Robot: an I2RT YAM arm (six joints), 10 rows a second.
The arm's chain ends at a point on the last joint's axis. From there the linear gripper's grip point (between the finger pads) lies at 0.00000 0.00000 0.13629 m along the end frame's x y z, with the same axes.
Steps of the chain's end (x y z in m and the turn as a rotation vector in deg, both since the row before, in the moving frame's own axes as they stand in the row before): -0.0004, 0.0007, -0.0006, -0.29, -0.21, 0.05; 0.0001, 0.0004, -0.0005, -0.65, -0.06, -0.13; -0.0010, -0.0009, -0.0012, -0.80, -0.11, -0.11; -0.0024, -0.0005, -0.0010, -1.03, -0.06, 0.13; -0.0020, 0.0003, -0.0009, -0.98, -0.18, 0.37; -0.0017, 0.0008, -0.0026, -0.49, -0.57, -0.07; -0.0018, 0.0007, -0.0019, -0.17, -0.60, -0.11
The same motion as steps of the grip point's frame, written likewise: -0.0009, 0.0014, -0.0006, -0.29, -0.21, 0.05; 0.0000, 0.0019, -0.0005, -0.65, -0.06, -0.13; -0.0013, 0.0010, -0.0012, -0.80, -0.11, -0.11; -0.0025, 0.0019, -0.0010, -1.03, -0.06, 0.13; -0.0024, 0.0026, -0.0009, -0.98, -0.18, 0.37; -0.0031, 0.0020, -0.0026, -0.49, -0.57, -0.07; -0.0032, 0.0011, -0.0019, -0.17, -0.60, -0.11
